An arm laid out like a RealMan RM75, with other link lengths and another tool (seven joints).
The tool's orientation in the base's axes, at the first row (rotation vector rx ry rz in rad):
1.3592, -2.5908, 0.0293
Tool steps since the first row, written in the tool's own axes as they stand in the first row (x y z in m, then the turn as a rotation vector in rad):
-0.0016, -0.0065, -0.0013, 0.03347, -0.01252, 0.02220
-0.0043, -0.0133, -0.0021, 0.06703, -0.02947, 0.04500
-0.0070, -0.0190, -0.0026, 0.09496, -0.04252, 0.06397
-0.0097, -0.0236, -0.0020, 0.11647, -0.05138, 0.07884
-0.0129, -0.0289, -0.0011, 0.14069, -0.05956, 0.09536
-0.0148, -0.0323, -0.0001, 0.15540, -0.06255, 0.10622
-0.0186, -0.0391, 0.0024, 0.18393, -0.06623, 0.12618
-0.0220, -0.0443, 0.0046, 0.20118, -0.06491, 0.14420
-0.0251, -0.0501, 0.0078, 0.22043, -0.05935, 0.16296
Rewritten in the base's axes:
0.0064, -0.0023, 0.0004, -0.01221, -0.03692, -0.01605
0.0136, -0.0039, 0.0001, -0.02097, -0.07652, -0.03304
0.0198, -0.0049, -0.0004, -0.02912, -0.10887, -0.04708
0.0249, -0.0054, -0.0019, -0.03641, -0.13313, -0.05806
0.0309, -0.0060, -0.0039, -0.04605, -0.15940, -0.07005
0.0345, -0.0065, -0.0055, -0.05366, -0.17431, -0.07797
0.0417, -0.0076, -0.0092, -0.06996, -0.20190, -0.09210
0.0474, -0.0081, -0.0125, -0.08378, -0.21724, -0.10616
0.0533, -0.0093, -0.0167, -0.10229, -0.23186, -0.12020

